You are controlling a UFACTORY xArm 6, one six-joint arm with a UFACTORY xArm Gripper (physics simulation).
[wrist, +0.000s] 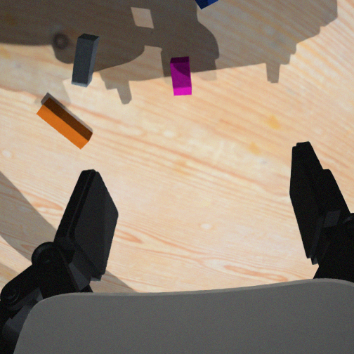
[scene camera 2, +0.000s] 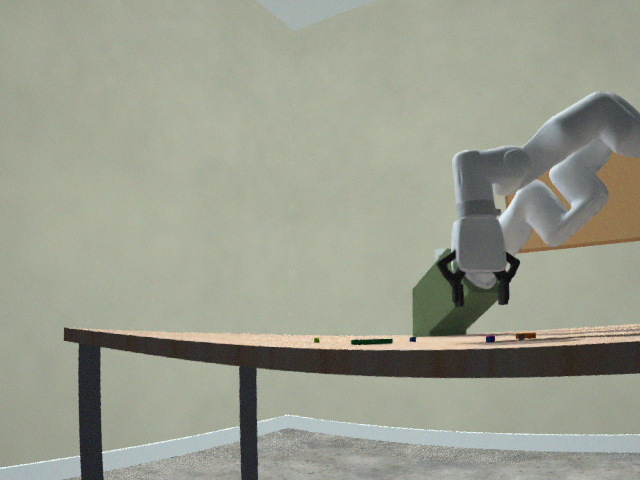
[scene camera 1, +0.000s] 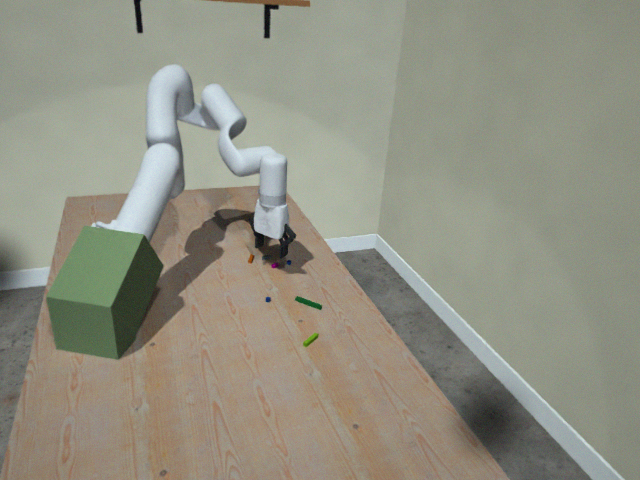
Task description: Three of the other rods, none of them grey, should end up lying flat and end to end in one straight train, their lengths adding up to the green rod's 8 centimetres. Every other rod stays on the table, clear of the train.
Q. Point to an orange rod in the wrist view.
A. At 51, 112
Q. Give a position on a magenta rod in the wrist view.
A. At 180, 68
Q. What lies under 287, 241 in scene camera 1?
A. My gripper.
